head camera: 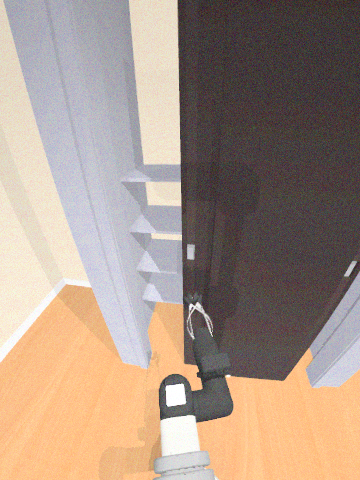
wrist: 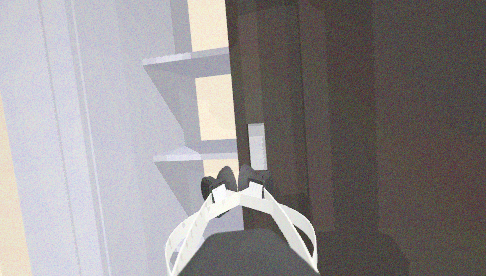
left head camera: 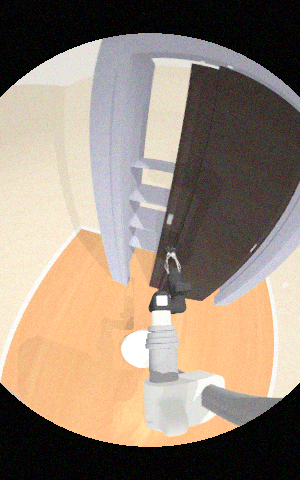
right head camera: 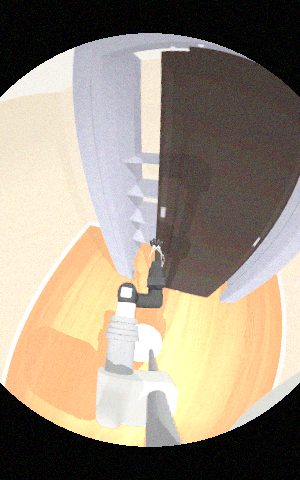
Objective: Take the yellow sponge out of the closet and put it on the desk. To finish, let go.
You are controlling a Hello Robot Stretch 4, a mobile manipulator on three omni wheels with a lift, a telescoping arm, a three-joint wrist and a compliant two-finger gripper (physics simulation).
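Frame: origin at the robot's base, x ahead, y left, z up, level; centimetres.
Seen in the pictures: gripper, fingertip midpoint: point(head camera: 191, 293) point(wrist: 237, 180) point(left head camera: 168, 245) point(right head camera: 155, 238); robot's base at its link origin: point(left head camera: 141, 347) point(right head camera: 141, 341).
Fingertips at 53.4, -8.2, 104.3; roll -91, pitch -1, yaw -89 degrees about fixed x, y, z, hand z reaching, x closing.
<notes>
Offsets run from my fingertips to a thing's middle, as dx, dy, dz. "pt": to the spot under its first point.
The closet point(head camera: 95, 165) point(left head camera: 107, 150) point(right head camera: 102, 150) point(wrist: 115, 125) has a grey-lilac frame, and grey shelves show in the gap at its left. A dark sliding door point(head camera: 270, 175) point(left head camera: 240, 165) point(right head camera: 225, 165) point(wrist: 340, 115) covers the rest. My gripper point(head camera: 193, 301) point(left head camera: 171, 251) point(right head camera: 156, 243) point(wrist: 237, 180) is shut and empty, its fingertips together in front of the door's left edge, just below a pale door handle @[pt +24.5, -4.2, -0.4] point(head camera: 191, 251) point(left head camera: 170, 219) point(right head camera: 163, 212) point(wrist: 257, 146) in the wrist view. The yellow sponge and the desk do not show in these views.
A second pale handle @[pt +2.5, -67.1, -0.6] point(head camera: 350, 268) point(left head camera: 253, 248) point(right head camera: 256, 242) is at the door's right side. The closet's right post @[pt -0.6, -89.3, -62.0] point(head camera: 335, 345) point(left head camera: 235, 290) point(right head camera: 240, 287) stands beyond it. A cream wall point(head camera: 25, 200) is at the left. A white round thing point(left head camera: 135, 349) point(right head camera: 149, 342) lies beneath the arm.
</notes>
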